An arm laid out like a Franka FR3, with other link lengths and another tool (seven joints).
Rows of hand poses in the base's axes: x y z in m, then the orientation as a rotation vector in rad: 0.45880, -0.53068, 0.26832, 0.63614, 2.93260, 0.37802; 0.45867, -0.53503, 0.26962, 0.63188, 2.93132, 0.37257; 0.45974, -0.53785, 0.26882, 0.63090, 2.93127, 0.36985; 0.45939, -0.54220, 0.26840, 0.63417, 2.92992, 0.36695; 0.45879, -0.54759, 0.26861, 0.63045, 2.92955, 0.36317; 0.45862, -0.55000, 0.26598, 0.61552, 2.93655, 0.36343; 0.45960, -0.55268, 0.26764, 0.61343, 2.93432, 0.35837; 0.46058, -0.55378, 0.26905, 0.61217, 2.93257, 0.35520; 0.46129, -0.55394, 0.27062, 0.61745, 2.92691, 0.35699; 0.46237, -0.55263, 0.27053, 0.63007, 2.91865, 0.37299; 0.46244, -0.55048, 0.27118, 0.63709, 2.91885, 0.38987; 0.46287, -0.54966, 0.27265, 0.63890, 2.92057, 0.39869; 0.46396, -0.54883, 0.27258, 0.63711, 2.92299, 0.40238; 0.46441, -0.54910, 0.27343, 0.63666, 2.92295, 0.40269; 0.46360, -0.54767, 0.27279, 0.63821, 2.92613, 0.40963; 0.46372, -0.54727, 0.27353, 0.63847, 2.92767, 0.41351; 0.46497, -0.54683, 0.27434, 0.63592, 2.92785, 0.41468; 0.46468, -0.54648, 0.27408, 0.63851, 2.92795, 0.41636; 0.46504, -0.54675, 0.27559, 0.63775, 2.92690, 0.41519; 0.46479, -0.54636, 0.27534, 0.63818, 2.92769, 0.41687; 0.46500, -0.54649, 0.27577, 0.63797, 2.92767, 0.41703
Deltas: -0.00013, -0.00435, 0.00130, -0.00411, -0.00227, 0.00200; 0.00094, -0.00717, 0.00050, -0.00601, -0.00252, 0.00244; 0.00059, -0.01152, 0.00008, -0.00782, -0.00281, -0.00007; -0.00001, -0.01691, 0.00029, -0.01068, -0.00409, 0.00193; -0.00018, -0.01932, -0.00234, -0.01090, -0.00160, 0.01290; 0.00080, -0.02200, -0.00068, -0.01469, -0.00413, 0.01336; 0.00178, -0.02310, 0.00073, -0.01711, -0.00603, 0.01353; 0.00249, -0.02326, 0.00230, -0.01616, -0.00999, 0.00894; 0.00357, -0.02195, 0.00221, -0.00543, -0.01472, -0.00009; 0.00364, -0.01980, 0.00286, 0.00642, -0.01293, -0.00346; 0.00407, -0.01898, 0.00433, 0.01264, -0.01095, -0.00365; 0.00516, -0.01815, 0.00426, 0.01522, -0.00923, -0.00173; 0.00561, -0.01842, 0.00511, 0.01538, -0.00940, -0.00145; 0.00480, -0.01699, 0.00447, 0.02048, -0.00606, -0.00121; 0.00492, -0.01659, 0.00521, 0.02324, -0.00458, -0.00076; 0.00617, -0.01615, 0.00602, 0.02384, -0.00514, 0.00092; 0.00588, -0.01580, 0.00576, 0.02517, -0.00434, -0.00055; 0.00624, -0.01607, 0.00727, 0.02422, -0.00553, -0.00042; 0.00599, -0.01568, 0.00702, 0.02546, -0.00468, -0.00039; 0.00620, -0.01581, 0.00745, 0.02555, -0.00476, -0.00026
